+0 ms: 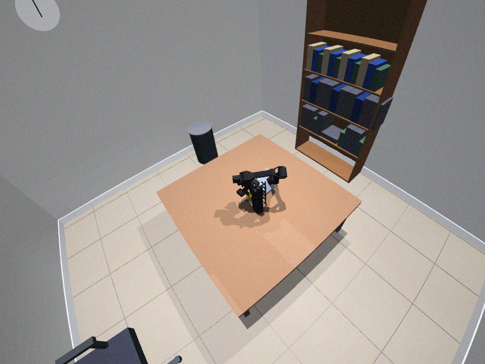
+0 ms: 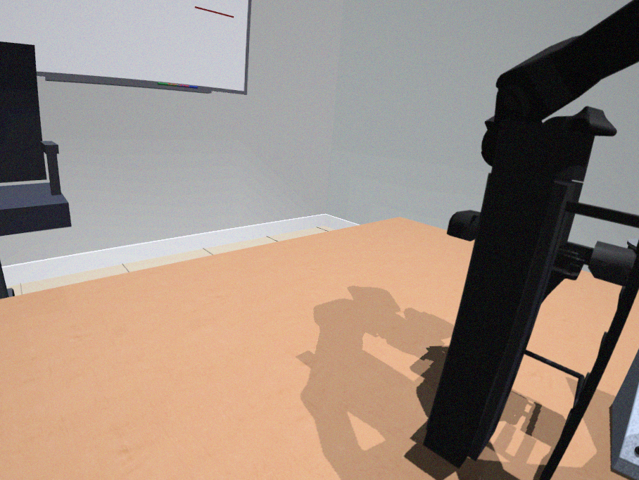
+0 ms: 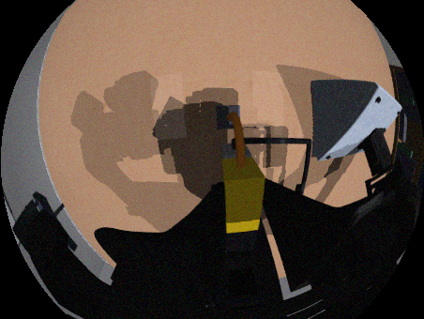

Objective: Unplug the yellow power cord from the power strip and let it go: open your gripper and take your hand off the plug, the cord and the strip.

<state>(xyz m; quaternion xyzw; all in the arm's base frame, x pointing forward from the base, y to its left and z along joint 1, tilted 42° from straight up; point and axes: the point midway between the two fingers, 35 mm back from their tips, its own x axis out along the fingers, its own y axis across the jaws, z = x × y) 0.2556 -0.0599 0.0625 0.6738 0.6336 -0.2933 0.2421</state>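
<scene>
Now: the yellow plug 3 cm to the left of my gripper tip. Also, from my gripper tip: black stand: 1 cm ahead, 13 cm to the left, 4 cm above.
</scene>
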